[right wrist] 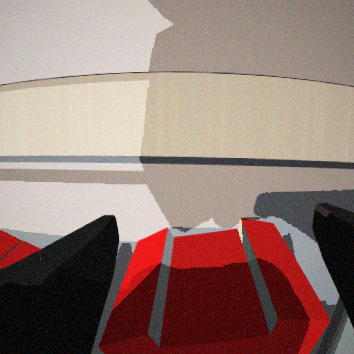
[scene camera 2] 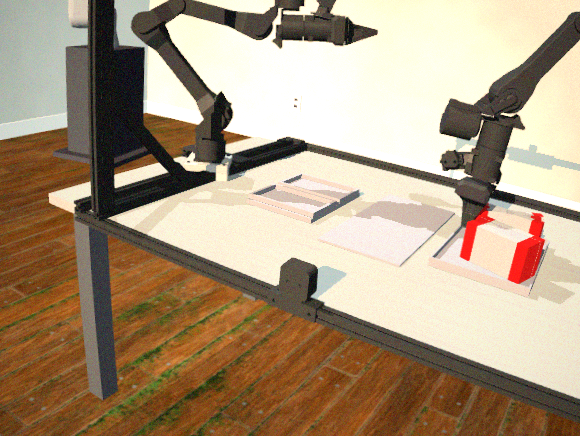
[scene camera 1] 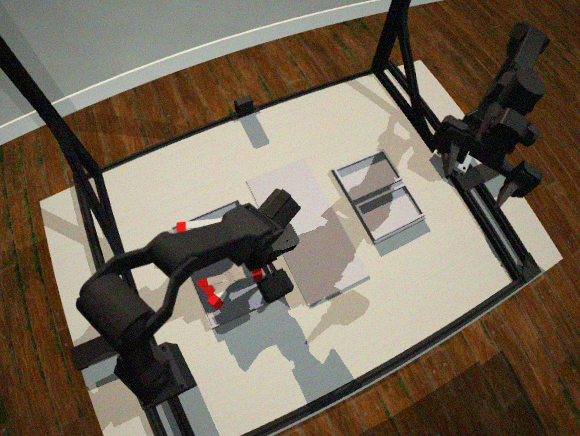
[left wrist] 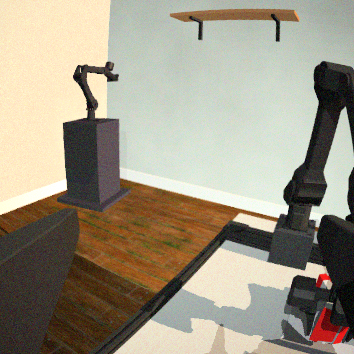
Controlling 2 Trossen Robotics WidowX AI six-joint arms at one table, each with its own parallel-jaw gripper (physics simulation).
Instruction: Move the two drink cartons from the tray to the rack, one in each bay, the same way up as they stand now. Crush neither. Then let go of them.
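Frame: origin at the left arm's base, x back, y right, z up, level; metres.
Seen in the pictures: left gripper, fingertip midpoint: (scene camera 2: 375, 31) (scene camera 1: 472, 193) (left wrist: 203, 225); right gripper, fingertip midpoint: (right wrist: 218, 222) (scene camera 2: 467, 221) (left wrist: 326, 337); left arm's base, origin of the base link: (scene camera 2: 208, 159); right arm's base, origin of the base link: (scene camera 1: 154, 375) (left wrist: 295, 224).
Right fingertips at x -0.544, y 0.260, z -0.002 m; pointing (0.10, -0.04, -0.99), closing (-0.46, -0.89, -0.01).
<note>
Pixels of each thing's middle, then the offset from my right fingertips to it. "*": a spot on its surface instead. Level surfaces: height alone.
- red-topped drink carton, body centre: (scene camera 2: 506, 228) (left wrist: 329, 307) (scene camera 1: 231, 280) dy +0.033, dx -0.069, dz +0.006 m
- grey tray, body centre: (right wrist: 118, 317) (scene camera 2: 494, 251) (left wrist: 348, 326) (scene camera 1: 225, 261) dy +0.077, dx -0.037, dz -0.026 m
- rack, body centre: (scene camera 2: 306, 195) (scene camera 1: 378, 193) dy -0.136, dx +0.313, dz -0.024 m
- flat pale mat, its level: dz -0.030 m
- thin red-and-white piece, surface spot: (scene camera 1: 186, 225) * dy +0.179, dx -0.030, dz +0.040 m
- small black block, surface spot: (scene camera 2: 297, 278) (scene camera 1: 240, 101) * dy +0.301, dx +0.333, dz +0.005 m
A red-topped drink carton (scene camera 1: 258, 275) (right wrist: 218, 281) (left wrist: 324, 328) stands in the grey tray (scene camera 1: 212, 321) (scene camera 2: 453, 266) at the lower left of scene camera 1. My right gripper (scene camera 1: 264, 277) (right wrist: 218, 222) (scene camera 2: 472, 212) is low over it, open, with one finger on each side of the carton's top and a gap to each. A second red-and-white carton (scene camera 1: 209, 293) (right wrist: 10, 246) stands beside it in the tray. The rack (scene camera 1: 376, 196) (scene camera 2: 307, 192) with two empty bays lies to the right. My left gripper (scene camera 1: 453, 160) (scene camera 2: 362, 31) is open and empty, high at the table's edge.
A flat pale mat (scene camera 1: 297, 186) (scene camera 2: 375, 238) lies between tray and rack. A thin red-and-white piece (scene camera 1: 186, 225) shows at the tray's far edge behind the right arm. Black frame posts (scene camera 1: 394, 39) stand at the corners. A small black block (scene camera 1: 244, 105) (scene camera 2: 297, 278) sits on the table's edge.
</note>
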